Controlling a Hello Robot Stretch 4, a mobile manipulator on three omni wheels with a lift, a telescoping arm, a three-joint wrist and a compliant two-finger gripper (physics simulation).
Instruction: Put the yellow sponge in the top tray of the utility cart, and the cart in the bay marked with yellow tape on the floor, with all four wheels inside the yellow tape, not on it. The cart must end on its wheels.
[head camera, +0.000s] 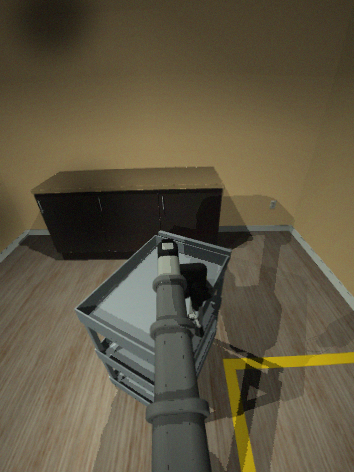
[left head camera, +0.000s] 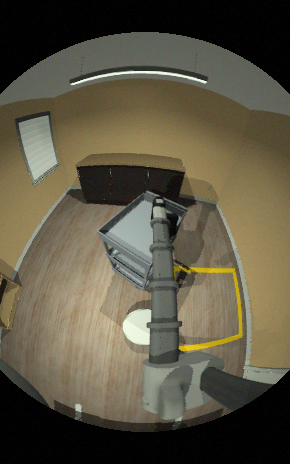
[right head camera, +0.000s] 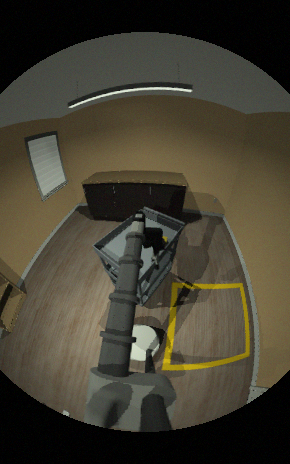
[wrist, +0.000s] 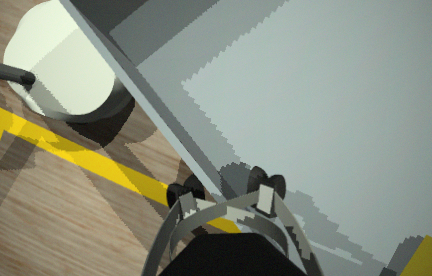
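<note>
The grey utility cart (head camera: 120, 329) (left head camera: 122, 243) (right head camera: 165, 218) (wrist: 325, 100) stands upright and turned at an angle, to the far left of the yellow-taped bay (head camera: 290, 361) (left head camera: 238, 305) (right head camera: 246, 320) (wrist: 90, 161) and outside it. Its wheels are hard to make out. The yellow sponge (right head camera: 165, 239) (wrist: 421, 260) lies in the top tray, partly in view; in the head view the wrist hides it. My gripper (head camera: 197, 327) (right head camera: 154, 262) (wrist: 225, 186) is shut on the tray's rim at the side nearest the bay, one finger on each side of the wall.
My white round base (left head camera: 135, 326) (right head camera: 145, 341) (wrist: 65, 70) is on the floor left of the bay. A dark cabinet (head camera: 125, 220) (left head camera: 127, 185) (right head camera: 132, 201) stands along the wall behind the cart. A wooden shelf unit (left head camera: 18, 300) (right head camera: 21, 306) is at the far left. The right wall runs beside the bay.
</note>
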